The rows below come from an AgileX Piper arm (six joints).
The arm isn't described. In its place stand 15 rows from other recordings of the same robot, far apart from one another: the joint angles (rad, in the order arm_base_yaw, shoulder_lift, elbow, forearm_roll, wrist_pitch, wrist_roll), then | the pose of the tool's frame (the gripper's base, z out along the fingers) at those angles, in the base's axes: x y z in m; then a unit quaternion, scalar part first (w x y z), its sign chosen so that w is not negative.
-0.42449, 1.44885, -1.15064, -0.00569, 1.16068, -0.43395 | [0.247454, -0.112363, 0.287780, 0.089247, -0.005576, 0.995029, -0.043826]
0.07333, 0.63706, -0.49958, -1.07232, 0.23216, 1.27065 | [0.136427, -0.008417, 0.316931, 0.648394, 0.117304, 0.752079, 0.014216]
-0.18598, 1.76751, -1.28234, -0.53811, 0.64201, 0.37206 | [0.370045, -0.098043, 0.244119, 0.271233, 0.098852, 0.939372, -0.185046]
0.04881, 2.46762, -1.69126, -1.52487, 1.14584, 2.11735 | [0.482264, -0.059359, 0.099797, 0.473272, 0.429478, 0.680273, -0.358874]
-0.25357, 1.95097, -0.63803, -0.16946, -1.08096, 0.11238 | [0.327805, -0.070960, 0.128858, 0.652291, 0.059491, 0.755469, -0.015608]
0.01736, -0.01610, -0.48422, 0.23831, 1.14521, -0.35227 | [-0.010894, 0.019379, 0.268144, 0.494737, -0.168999, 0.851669, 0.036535]
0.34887, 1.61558, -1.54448, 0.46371, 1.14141, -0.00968 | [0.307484, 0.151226, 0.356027, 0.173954, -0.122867, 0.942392, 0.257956]
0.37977, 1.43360, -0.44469, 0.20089, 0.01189, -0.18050 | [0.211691, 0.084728, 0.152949, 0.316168, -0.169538, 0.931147, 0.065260]
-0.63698, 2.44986, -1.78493, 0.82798, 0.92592, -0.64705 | [0.420256, -0.244297, 0.083794, 0.221871, 0.226264, 0.916158, 0.245423]
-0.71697, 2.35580, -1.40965, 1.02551, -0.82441, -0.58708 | [0.319744, -0.354503, 0.095828, 0.464492, 0.529444, 0.593609, -0.389313]
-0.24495, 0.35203, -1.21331, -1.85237, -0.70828, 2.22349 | [-0.053938, 0.072099, 0.519747, 0.855256, -0.187328, 0.457209, 0.156219]
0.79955, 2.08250, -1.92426, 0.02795, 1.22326, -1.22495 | [0.310885, 0.323242, 0.266941, 0.137577, -0.838314, 0.527308, -0.015727]
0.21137, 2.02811, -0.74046, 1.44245, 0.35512, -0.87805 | [0.284488, 0.093139, 0.052537, 0.082066, 0.138863, 0.962179, 0.219530]
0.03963, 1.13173, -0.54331, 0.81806, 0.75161, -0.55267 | [0.181332, 0.052574, 0.224629, 0.220207, -0.031095, 0.937681, 0.267013]
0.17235, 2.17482, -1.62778, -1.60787, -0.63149, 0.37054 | [0.475084, 0.137193, 0.207536, 0.557304, -0.651865, 0.513793, -0.022375]
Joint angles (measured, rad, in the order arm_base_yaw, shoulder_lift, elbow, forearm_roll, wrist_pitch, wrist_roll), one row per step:
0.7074, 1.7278, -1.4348, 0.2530, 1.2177, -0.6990
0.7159, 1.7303, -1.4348, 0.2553, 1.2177, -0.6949
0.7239, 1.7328, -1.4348, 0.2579, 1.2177, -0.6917
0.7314, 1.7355, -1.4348, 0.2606, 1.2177, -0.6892
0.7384, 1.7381, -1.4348, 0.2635, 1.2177, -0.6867
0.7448, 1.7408, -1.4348, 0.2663, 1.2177, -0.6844
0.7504, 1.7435, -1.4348, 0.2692, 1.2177, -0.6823
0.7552, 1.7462, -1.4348, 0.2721, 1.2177, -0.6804
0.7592, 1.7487, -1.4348, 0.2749, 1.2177, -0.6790
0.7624, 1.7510, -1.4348, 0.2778, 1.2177, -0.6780
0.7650, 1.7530, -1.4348, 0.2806, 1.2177, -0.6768
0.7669, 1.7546, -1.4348, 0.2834, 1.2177, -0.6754
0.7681, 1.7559, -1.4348, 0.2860, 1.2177, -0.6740
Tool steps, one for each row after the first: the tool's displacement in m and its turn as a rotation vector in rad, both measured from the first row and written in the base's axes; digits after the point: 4 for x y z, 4 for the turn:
-0.0019, 0.0025, -0.0008, -0.0001, 0.0045, 0.0041
-0.0037, 0.0049, -0.0016, 0.0000, 0.0089, 0.0085
-0.0054, 0.0072, -0.0025, 0.0001, 0.0134, 0.0130
-0.0070, 0.0094, -0.0034, 0.0003, 0.0179, 0.0170
-0.0084, 0.0114, -0.0042, 0.0004, 0.0224, 0.0206
-0.0097, 0.0132, -0.0051, 0.0005, 0.0269, 0.0235
-0.0108, 0.0148, -0.0060, 0.0006, 0.0313, 0.0259
-0.0117, 0.0162, -0.0068, 0.0008, 0.0354, 0.0279
-0.0124, 0.0173, -0.0075, 0.0012, 0.0393, 0.0295
-0.0130, 0.0183, -0.0082, 0.0017, 0.0429, 0.0303
-0.0135, 0.0191, -0.0087, 0.0025, 0.0464, 0.0303
-0.0138, 0.0197, -0.0091, 0.0033, 0.0494, 0.0295

